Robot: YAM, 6 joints.
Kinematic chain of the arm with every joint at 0, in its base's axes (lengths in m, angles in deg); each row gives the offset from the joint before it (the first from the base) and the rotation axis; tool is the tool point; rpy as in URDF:
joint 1: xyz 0 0 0.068 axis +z
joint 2: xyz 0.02 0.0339 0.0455 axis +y
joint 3: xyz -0.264 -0.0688 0 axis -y
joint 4: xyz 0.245 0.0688 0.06 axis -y
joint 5: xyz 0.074 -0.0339 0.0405 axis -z
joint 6: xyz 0.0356 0 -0.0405 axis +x
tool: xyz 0 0 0 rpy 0 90 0
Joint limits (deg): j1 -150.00..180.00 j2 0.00..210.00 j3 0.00..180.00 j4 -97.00..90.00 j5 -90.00..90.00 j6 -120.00..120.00
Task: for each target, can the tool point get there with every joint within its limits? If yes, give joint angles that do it. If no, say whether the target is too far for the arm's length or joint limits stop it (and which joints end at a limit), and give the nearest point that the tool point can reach.
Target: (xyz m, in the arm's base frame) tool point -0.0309 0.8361 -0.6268
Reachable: no: too far | nearest point -0.0185 0.4998 -0.2787 | short by 0.484 m
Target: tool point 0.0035 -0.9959 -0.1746
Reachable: no: too far | nearest point 0.0022 -0.6202 -0.0637 | short by 0.392 m
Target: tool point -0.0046 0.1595 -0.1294
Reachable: yes | joints 103.77 165.06 34.42 37.28 70.06 -96.46
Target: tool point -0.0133 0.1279 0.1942
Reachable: yes | joints 98.72 45.11 29.99 -51.87 10.19 -31.09
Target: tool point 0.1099 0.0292 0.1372
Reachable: yes | joints -2.49 79.85 23.92 -71.91 -72.65 55.74
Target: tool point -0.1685 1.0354 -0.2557
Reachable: no: too far | nearest point -0.0978 0.6012 -0.0979 | short by 0.467 m
